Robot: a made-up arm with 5 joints. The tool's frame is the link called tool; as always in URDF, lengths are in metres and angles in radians. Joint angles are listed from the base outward. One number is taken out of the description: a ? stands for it. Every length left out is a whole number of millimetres.
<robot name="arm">
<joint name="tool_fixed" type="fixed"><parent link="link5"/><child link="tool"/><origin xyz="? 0.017 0" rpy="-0.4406 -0.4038 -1.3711"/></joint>
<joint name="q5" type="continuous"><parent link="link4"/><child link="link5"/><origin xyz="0.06 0 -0.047"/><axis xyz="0 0 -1"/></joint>
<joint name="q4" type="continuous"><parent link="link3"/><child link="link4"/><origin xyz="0.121 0 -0.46"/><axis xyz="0 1 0"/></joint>
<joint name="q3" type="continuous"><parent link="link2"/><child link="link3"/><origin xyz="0.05 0 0.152"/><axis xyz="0 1 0"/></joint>
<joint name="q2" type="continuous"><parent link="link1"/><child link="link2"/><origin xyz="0.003 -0.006 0"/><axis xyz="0 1 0"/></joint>
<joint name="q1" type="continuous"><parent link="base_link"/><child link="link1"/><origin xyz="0.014 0.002 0.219"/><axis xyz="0 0 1"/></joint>
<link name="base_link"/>
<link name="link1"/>
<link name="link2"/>
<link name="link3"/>
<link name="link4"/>
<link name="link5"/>
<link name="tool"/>
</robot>
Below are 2 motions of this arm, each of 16 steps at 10 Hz.
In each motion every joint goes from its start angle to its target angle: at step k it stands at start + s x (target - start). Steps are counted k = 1, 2, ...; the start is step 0. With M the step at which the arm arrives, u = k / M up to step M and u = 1 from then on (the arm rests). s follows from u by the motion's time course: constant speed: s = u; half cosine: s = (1 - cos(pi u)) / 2; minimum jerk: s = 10 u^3 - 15 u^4 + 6 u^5.
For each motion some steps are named. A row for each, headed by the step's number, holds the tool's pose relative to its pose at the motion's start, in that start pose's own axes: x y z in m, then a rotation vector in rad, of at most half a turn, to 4 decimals.
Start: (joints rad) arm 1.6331 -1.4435 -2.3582 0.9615 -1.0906
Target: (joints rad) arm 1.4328 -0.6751 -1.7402 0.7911 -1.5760
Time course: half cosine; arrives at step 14
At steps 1, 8, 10, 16:
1: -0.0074 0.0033 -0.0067 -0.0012 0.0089 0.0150
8: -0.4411 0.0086 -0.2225 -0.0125 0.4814 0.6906
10: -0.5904 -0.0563 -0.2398 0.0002 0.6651 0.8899
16: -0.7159 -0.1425 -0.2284 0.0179 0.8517 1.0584

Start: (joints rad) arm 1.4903 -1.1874 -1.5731 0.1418 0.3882
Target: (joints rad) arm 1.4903 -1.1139 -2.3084 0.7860 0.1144
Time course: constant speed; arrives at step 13
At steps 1, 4, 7, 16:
1: 0.0002 0.0149 0.0179 0.0095 -0.0078 0.0171
4: 0.0039 0.0541 0.0755 0.0380 -0.0314 0.0685
7: 0.0125 0.0845 0.1376 0.0666 -0.0553 0.1197
16: 0.0428 0.1158 0.2692 0.1238 -0.1036 0.2218

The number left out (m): -0.023
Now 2 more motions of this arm.
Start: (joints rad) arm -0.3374 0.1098 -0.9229 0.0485 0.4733
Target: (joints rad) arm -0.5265 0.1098 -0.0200 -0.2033 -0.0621
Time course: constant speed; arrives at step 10
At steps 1, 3, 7, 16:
1: 0.0153 -0.0279 -0.0374 -0.0397 -0.0510 0.0421
3: 0.0491 -0.0925 -0.1022 -0.1247 -0.1414 0.1310
7: 0.1220 -0.2488 -0.1852 -0.3129 -0.2717 0.3243
16: 0.1740 -0.3795 -0.2020 -0.4644 -0.3210 0.4791

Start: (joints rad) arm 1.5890 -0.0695 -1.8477 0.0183 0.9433
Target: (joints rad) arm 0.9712 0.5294 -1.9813 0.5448 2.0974
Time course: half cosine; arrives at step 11
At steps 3, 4, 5, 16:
3: 0.0554 0.0252 -0.0531 -0.1014 -0.1164 -0.2148
4: 0.1010 0.0442 -0.0853 -0.1515 -0.1946 -0.3821
5: 0.1600 0.0663 -0.1163 -0.1874 -0.2790 -0.5886
16: 0.4684 0.1385 -0.1608 -0.0730 -0.5367 -1.5701

